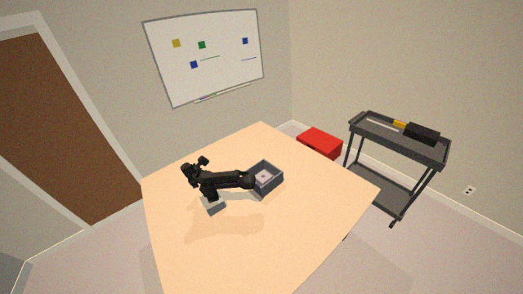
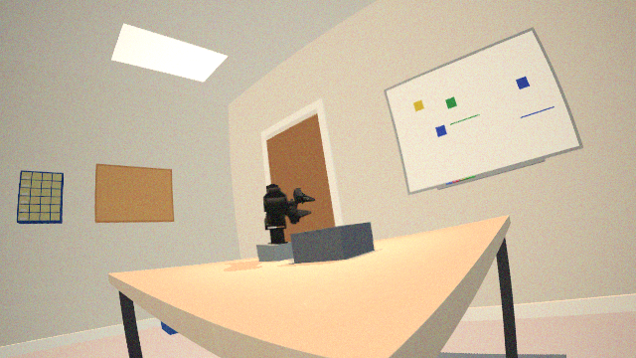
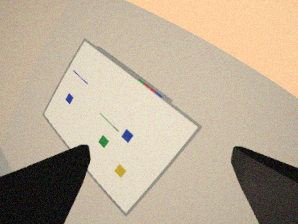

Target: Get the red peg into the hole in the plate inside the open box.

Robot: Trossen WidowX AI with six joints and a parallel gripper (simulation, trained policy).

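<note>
Now: gripper tip 13 cm short of the red peg, 7 cm to the left of it and 18 cm above it. Round my gripper tip: grey box 34 cm ahead, 21 cm to the right, 20 cm below.
</note>
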